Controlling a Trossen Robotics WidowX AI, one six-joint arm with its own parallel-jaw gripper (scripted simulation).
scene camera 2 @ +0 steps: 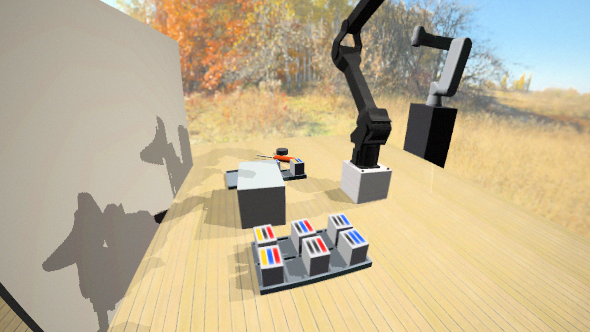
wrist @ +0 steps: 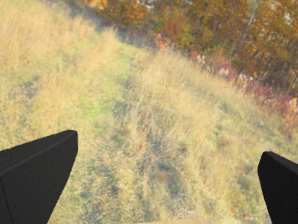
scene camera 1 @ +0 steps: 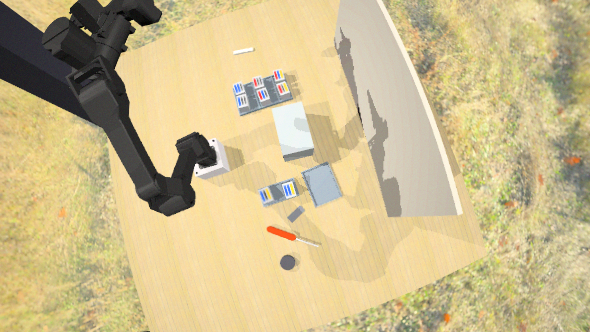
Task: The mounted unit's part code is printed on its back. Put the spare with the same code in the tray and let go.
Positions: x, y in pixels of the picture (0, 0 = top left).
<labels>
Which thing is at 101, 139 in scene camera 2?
A curved beige panel.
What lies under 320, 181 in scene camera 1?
A grey-blue tray.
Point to a pale grey box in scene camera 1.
292, 127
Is my gripper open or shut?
Open.
</labels>
